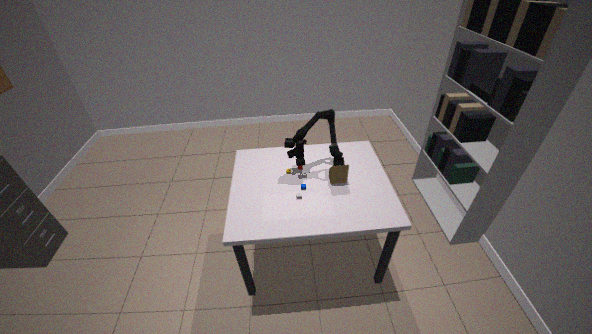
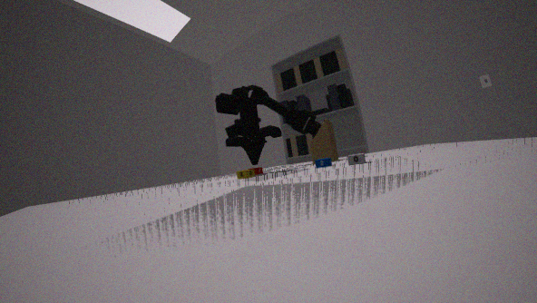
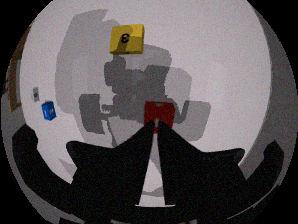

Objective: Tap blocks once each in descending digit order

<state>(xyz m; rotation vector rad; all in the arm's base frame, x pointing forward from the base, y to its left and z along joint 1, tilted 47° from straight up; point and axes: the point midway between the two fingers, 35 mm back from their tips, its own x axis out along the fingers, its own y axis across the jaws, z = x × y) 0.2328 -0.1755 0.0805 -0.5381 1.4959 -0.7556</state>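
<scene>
Right now my gripper tip is 20 mm above the red block. From my gripper tip the other things lie so: yellow block (90 mm ahead, 30 mm to the left, 20 mm below); blue block (210 mm to the left, 20 mm below, 20 mm ahead); grey-white block (290 mm to the left, 60 mm ahead, 20 mm below).
</scene>
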